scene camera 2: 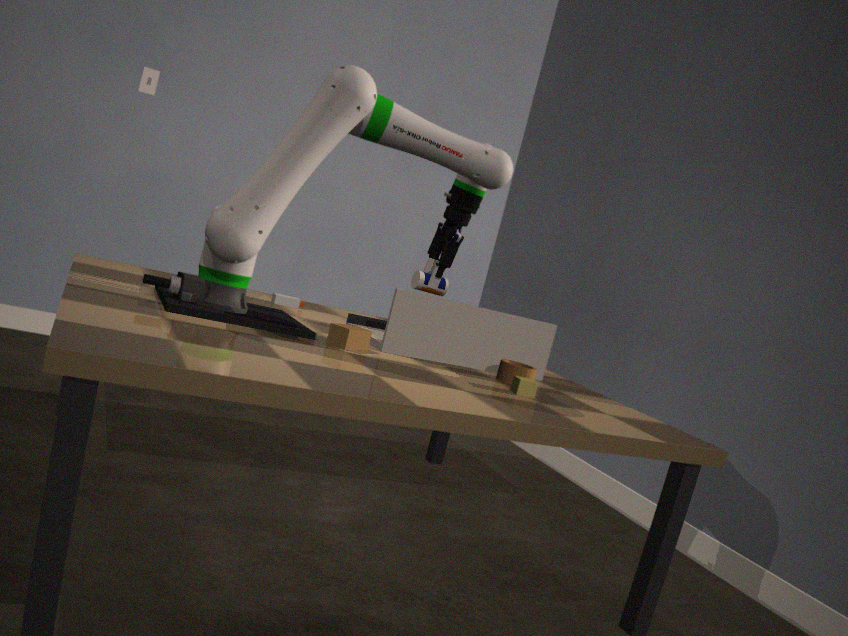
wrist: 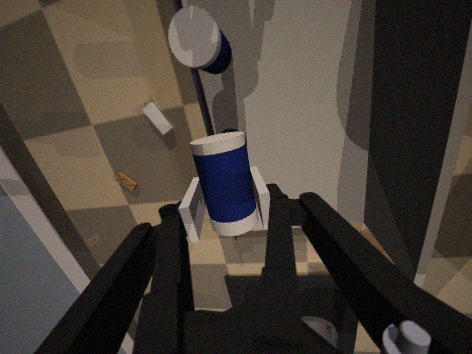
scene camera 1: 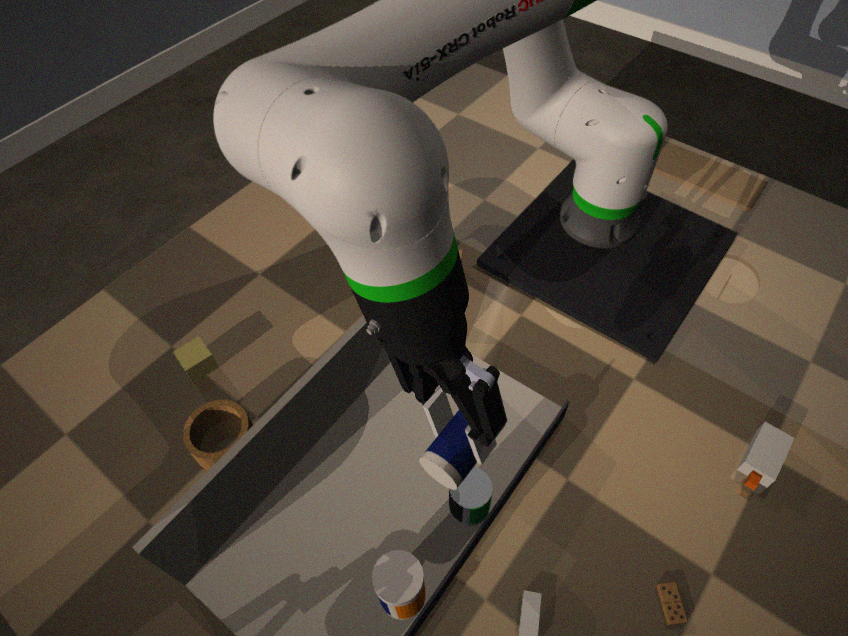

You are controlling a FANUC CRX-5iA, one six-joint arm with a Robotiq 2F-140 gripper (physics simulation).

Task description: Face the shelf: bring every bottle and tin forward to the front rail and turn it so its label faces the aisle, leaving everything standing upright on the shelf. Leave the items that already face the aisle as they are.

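Pixels of known places: gripper, fingertip midpoint: (scene camera 2: 428,284) (wrist: 227,184) (scene camera 1: 465,440); arm's base at its link origin: (scene camera 2: 216,305) (scene camera 1: 598,219).
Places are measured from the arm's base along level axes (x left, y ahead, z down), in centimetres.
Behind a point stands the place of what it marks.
My gripper (scene camera 1: 454,431) {x 7.4, y 60.1, z -16.6 cm} (scene camera 2: 433,275) {x 7.4, y 60.1, z -16.6 cm} (wrist: 227,184) {x 7.4, y 60.1, z -16.6 cm} is shut on a blue tin with white ends (scene camera 1: 450,446) {x 7.1, y 62.8, z -19.6 cm} (scene camera 2: 441,282) {x 5.0, y 62.8, z -18.1 cm} (wrist: 226,182) {x 6.5, y 61.6, z -19.5 cm}. The tin is tilted nearly on its side above the shelf (scene camera 1: 308,492) {x -10.3, y 72.2, z -0.4 cm} (scene camera 2: 472,328) {x -15.5, y 63.8, z -9.0 cm} (wrist: 305,100) {x -4.3, y 65.6, z -0.4 cm}; an orange patch shows on its underside in scene camera 2. A green and black tin with a grey top (scene camera 1: 471,487) {x 9.3, y 61.2, z -7.4 cm} stands upright close below it, near the front rail (scene camera 1: 520,472) {x 12.9, y 54.2, z -3.0 cm} (wrist: 202,102) {x 12.1, y 69.2, z -2.5 cm}; the held tin mostly hides it in the wrist view. A white-topped tin (scene camera 1: 398,581) {x 9.0, y 76.1, z -10.3 cm} (wrist: 195,37) {x 8.2, y 75.6, z -10.3 cm} stands at the rail, its orange patch facing the aisle.
A wooden bowl (scene camera 1: 189,439) {x -28.5, y 76.7, z -3.3 cm} (scene camera 2: 515,371) {x -30.2, y 70.1, z -1.9 cm} and yellow-green cube (scene camera 1: 193,353) {x -40.4, y 65.8, z -2.1 cm} (scene camera 2: 524,386) {x -42.6, y 64.3, z -0.8 cm} stand behind the shelf's back panel. A wooden block (scene camera 2: 349,337) {x -20.9, y 27.3, z -1.5 cm} is near its end. In front lie a white box (scene camera 1: 768,451) {x 40.7, y 31.1, z -1.2 cm}, white block (scene camera 1: 529,612) {x 22.6, y 68.2, z 0.4 cm} (wrist: 158,118) {x 22.5, y 68.7, z 0.4 cm} and domino (scene camera 1: 671,603) {x 37.0, y 57.3, z 0.8 cm} (wrist: 126,181) {x 36.6, y 57.3, z 0.8 cm}.
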